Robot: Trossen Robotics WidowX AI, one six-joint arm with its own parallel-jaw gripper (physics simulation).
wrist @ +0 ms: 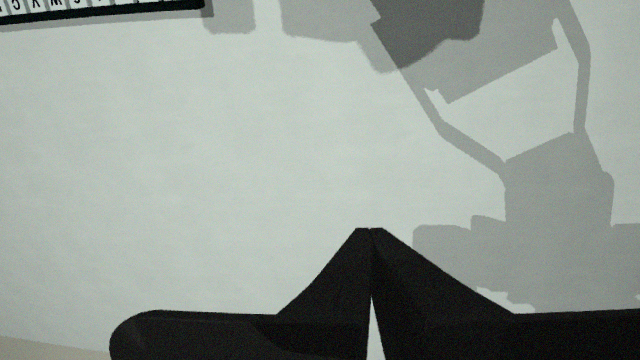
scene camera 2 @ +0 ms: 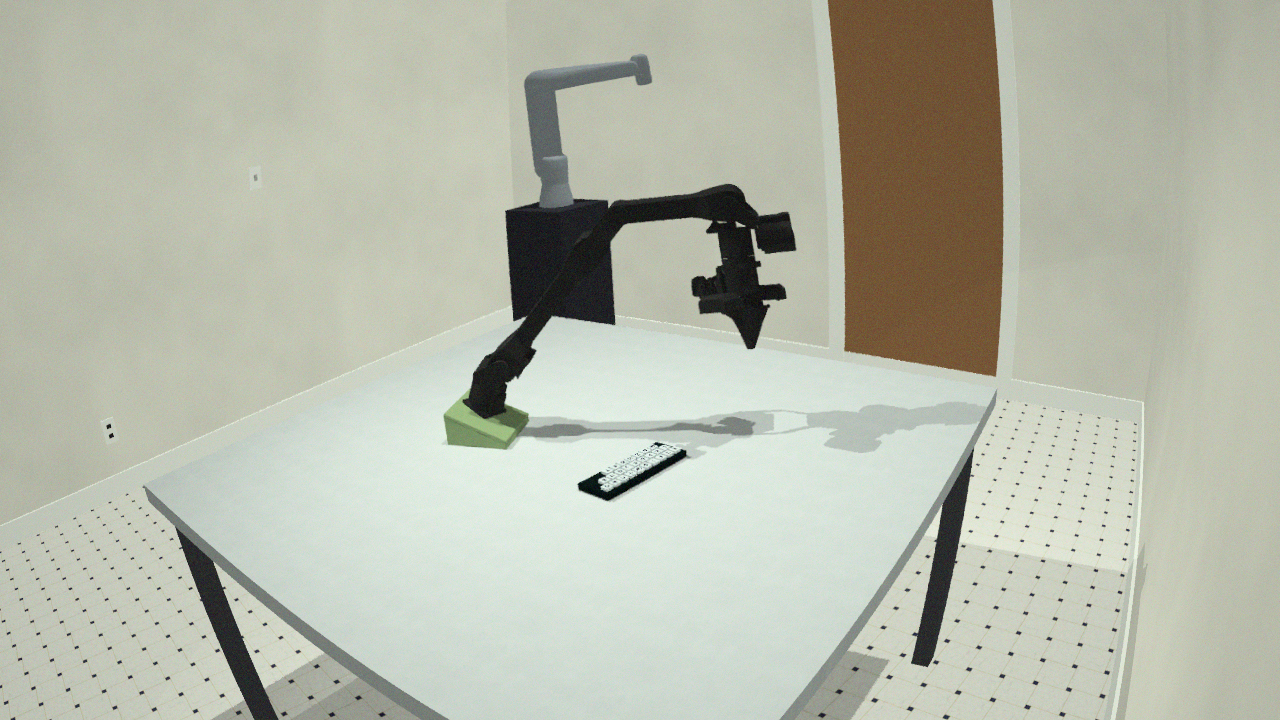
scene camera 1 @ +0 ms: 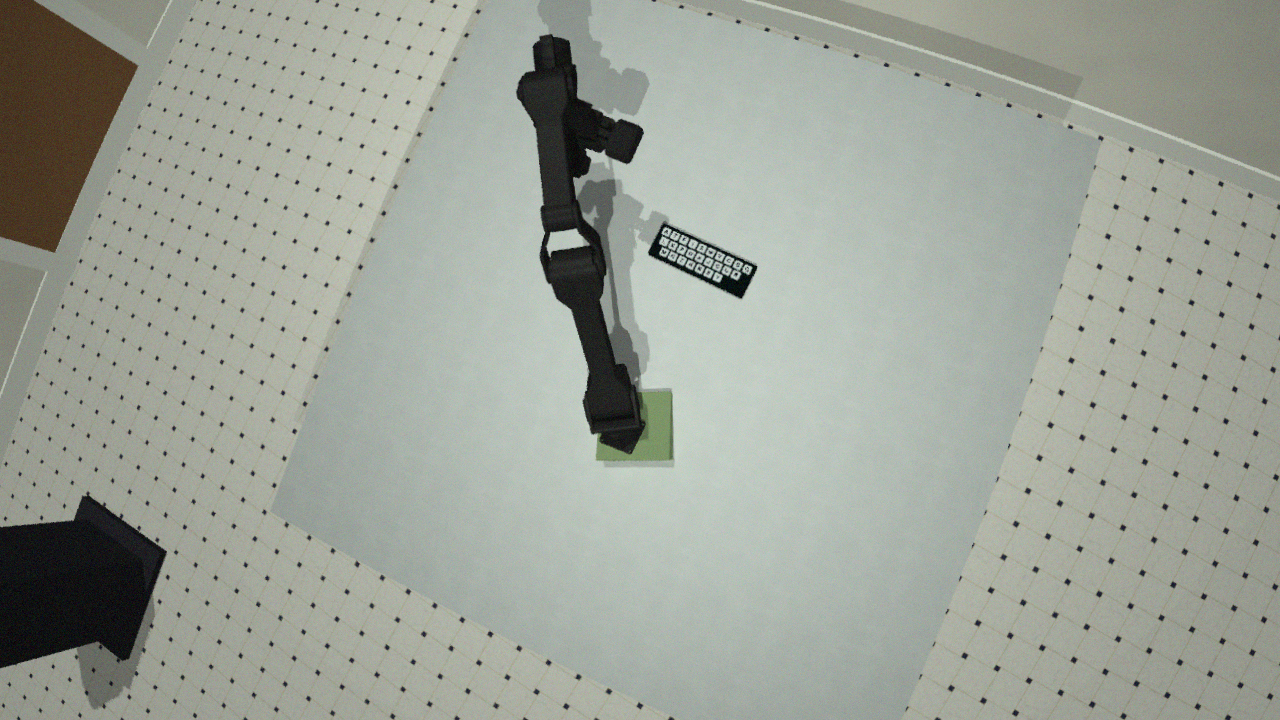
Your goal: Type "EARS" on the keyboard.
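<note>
A small black keyboard with several rows of white lettered keys lies flat on the table. In the wrist view part of the keyboard shows at the top left corner, its letters upside down. My gripper is shut with its tips together and nothing between them. It points down and hangs high above the table, apart from the keyboard and beyond its far end in the second scene view. In the first scene view the arm hides the fingertips.
The arm stands on a green wedge base on the pale table. Shadows of the arm fall between the base and the keyboard. A grey arm on a dark pedestal stands behind the table.
</note>
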